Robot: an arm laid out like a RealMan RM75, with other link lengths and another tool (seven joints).
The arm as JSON. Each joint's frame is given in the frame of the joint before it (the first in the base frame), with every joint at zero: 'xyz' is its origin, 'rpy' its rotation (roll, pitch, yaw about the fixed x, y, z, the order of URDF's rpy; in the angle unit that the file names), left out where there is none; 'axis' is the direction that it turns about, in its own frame. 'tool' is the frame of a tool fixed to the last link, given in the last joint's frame.
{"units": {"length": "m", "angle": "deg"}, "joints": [
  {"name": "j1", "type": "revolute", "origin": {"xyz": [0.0, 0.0, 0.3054]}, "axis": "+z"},
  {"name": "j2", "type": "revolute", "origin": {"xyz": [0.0, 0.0, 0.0]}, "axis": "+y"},
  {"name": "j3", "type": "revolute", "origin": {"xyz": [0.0, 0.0, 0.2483]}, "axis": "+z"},
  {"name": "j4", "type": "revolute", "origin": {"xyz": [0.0, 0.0, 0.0]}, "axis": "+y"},
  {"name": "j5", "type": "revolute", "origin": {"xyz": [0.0, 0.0, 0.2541]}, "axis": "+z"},
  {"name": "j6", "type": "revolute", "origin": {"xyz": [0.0, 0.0, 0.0]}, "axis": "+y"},
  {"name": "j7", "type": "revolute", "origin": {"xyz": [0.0, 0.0, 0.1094]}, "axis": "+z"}
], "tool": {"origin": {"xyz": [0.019, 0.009, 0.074], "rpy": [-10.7, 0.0, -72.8]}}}
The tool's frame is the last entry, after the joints.
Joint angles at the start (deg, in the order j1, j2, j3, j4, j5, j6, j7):
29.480, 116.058, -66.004, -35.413, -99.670, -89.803, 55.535
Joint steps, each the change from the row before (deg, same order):
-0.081, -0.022, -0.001, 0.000, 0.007, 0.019, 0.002
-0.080, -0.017, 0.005, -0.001, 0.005, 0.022, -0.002
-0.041, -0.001, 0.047, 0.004, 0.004, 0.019, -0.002
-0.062, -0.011, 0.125, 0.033, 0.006, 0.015, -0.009
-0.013, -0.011, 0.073, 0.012, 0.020, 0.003, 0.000
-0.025, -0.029, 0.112, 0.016, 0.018, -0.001, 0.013
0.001, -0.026, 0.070, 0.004, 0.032, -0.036, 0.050
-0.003, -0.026, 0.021, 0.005, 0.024, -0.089, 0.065
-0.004, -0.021, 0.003, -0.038, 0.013, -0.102, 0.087
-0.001, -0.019, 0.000, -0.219, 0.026, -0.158, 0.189
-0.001, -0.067, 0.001, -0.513, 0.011, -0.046, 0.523
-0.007, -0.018, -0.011, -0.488, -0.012, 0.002, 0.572
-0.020, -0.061, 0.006, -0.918, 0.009, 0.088, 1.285
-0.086, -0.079, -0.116, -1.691, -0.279, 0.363, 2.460
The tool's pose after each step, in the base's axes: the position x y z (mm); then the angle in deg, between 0 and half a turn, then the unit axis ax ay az. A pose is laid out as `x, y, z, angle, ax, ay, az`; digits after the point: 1 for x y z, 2 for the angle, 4 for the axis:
253.4, 338.6, -15.1, 169.01, -0.7783, -0.6218, 0.0869
254.0, 338.3, -15.0, 168.99, -0.7788, -0.6213, 0.0865
254.2, 338.3, -14.9, 168.93, -0.7792, -0.6208, 0.0863
254.8, 338.4, -14.5, 168.81, -0.7799, -0.6200, 0.0860
254.9, 338.5, -14.3, 168.73, -0.7802, -0.6196, 0.0858
255.2, 338.7, -13.8, 168.62, -0.7807, -0.6190, 0.0855
255.2, 338.9, -13.4, 168.55, -0.7810, -0.6186, 0.0857
255.1, 338.8, -13.1, 168.56, -0.7813, -0.6182, 0.0864
255.0, 338.6, -12.8, 168.59, -0.7813, -0.6180, 0.0871
254.1, 338.8, -12.1, 168.60, -0.7809, -0.6184, 0.0879
252.9, 340.2, -10.4, 168.59, -0.7811, -0.6183, 0.0871
251.7, 341.3, -9.1, 168.61, -0.7818, -0.6175, 0.0864
249.5, 343.7, -6.5, 168.59, -0.7843, -0.6145, 0.0849
246.6, 347.6, -2.5, 168.85, -0.7898, -0.6081, 0.0800

